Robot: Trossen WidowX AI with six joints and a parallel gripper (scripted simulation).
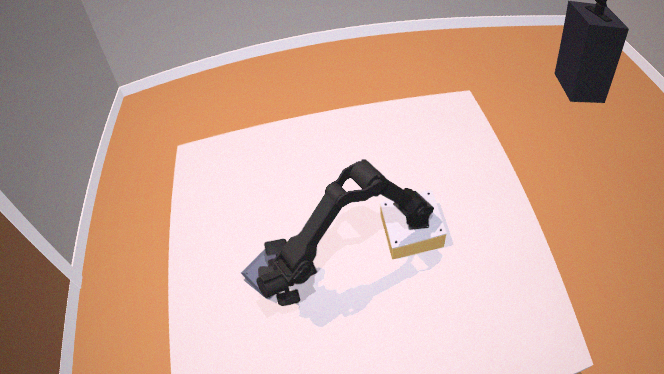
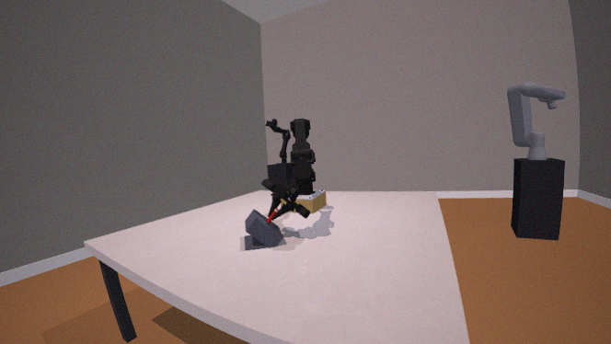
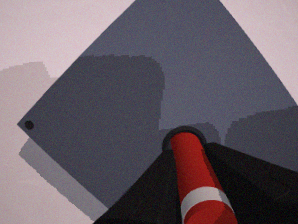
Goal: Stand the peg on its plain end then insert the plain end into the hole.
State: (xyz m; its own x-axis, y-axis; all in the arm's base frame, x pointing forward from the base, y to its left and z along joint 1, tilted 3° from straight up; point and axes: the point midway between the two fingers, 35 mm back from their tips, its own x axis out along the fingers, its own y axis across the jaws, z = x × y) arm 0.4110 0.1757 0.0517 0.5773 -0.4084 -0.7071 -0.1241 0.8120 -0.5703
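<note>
My gripper tip is now 10 mm to the right of the red peg, 10 mm below it and 10 mm past it. Also, from my gripper tip: grey sloped panel (30 mm below, 20 mm to the right, 20 mm ahead).
</note>
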